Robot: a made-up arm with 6 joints.
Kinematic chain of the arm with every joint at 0, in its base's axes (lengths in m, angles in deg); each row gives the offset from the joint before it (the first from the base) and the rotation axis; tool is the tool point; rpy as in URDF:
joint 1: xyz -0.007 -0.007 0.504 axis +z
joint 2: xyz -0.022 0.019 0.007 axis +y
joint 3: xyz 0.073 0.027 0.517 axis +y
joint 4: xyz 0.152 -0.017 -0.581 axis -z
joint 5: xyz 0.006 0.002 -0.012 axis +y
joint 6: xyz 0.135 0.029 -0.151 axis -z
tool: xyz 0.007 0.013 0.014 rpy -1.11 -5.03 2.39
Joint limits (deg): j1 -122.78..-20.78 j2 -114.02..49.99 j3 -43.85..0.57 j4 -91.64..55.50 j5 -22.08..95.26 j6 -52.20..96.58
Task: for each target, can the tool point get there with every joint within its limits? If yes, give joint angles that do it. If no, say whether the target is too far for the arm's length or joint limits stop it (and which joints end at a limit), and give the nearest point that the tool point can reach.
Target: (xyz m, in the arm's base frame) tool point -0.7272 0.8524 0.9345
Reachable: no: joint limits stop it (at a limit: joint 2, joint 3, joint 5) | nearest point -0.3924 0.4529 1.1138 | short by 0.551 m
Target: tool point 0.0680 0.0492 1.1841
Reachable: yes | joints -66.24 -91.24 -29.26 -16.50 11.79 73.00
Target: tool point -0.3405 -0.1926 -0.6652
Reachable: no: joint limits stop it (at a limit: joint 1, joint 2, joint 4) | nearest point -0.2235 -0.3121 -0.0250 | short by 0.662 m
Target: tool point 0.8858 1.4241 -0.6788
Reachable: no: too far | nearest point 0.4210 0.0622 0.0805 | short by 1.627 m
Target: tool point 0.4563 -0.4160 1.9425
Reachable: no: too far | nearest point 0.2323 -0.2183 1.2744 | short by 0.732 m
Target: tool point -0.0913 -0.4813 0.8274
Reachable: yes | joints -107.42 -43.28 -28.28 22.38 53.51 69.61
